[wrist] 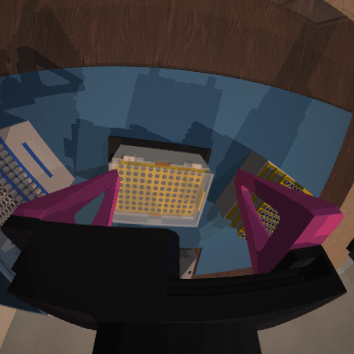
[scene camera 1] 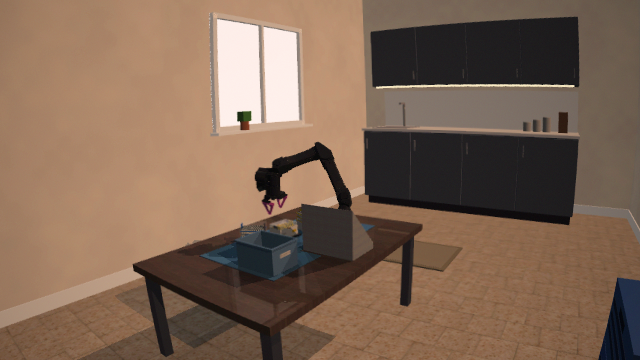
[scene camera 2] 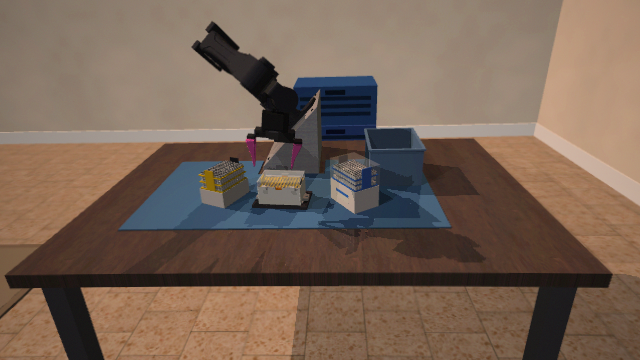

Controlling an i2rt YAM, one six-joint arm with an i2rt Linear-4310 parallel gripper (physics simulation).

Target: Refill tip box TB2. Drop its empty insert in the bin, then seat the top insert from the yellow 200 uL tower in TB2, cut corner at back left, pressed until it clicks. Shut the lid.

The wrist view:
my gripper: 176, 175
blue-striped tip tower: 38, 171
tip box TB2: 161, 183
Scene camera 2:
blue-striped tip tower: 354, 179
tip box TB2: 277, 189
